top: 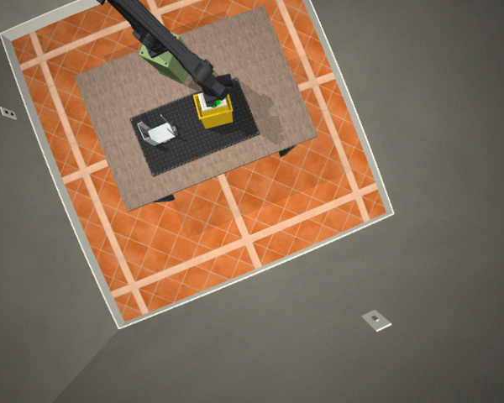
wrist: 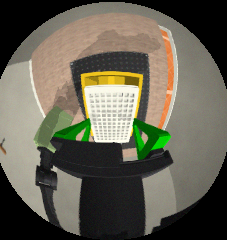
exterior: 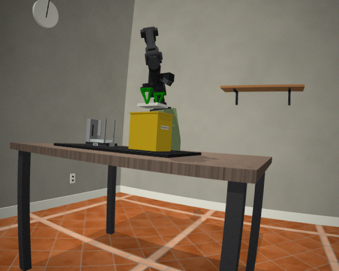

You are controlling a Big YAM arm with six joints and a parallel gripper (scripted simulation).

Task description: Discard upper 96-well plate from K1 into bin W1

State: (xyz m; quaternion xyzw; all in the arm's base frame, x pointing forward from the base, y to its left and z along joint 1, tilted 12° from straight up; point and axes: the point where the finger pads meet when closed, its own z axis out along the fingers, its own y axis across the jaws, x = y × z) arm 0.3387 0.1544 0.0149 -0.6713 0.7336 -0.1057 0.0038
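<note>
Right now my hand is 14 cm above the yellow plastics bin W1.
</note>
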